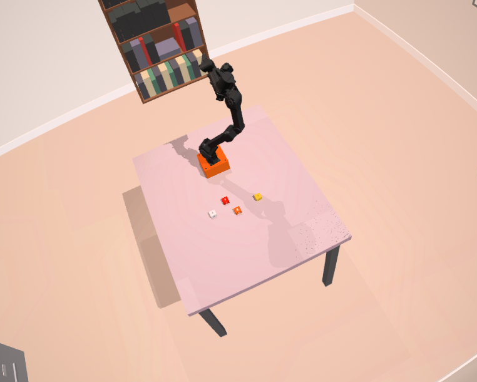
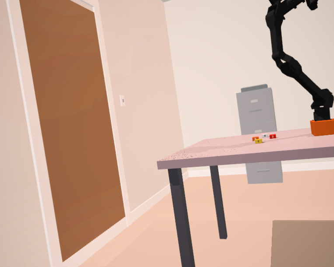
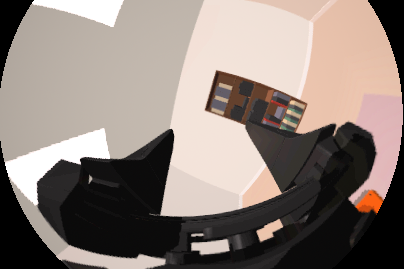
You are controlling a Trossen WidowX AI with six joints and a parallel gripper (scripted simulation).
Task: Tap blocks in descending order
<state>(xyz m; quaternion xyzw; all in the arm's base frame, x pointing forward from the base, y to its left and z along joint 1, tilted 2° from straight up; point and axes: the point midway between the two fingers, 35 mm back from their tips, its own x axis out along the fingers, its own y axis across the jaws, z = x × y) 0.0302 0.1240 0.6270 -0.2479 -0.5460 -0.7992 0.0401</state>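
The orange block is 36 cm ahead of my gripper tip, 18 cm to the right of it and 70 cm below it. The rest, counted from my gripper tip: yellow block 35 cm ahead, 5 cm to the right, 70 cm below; white block 30 cm ahead, 30 cm to the right, 70 cm below; red block 26 cm ahead, 20 cm to the right, 70 cm below.
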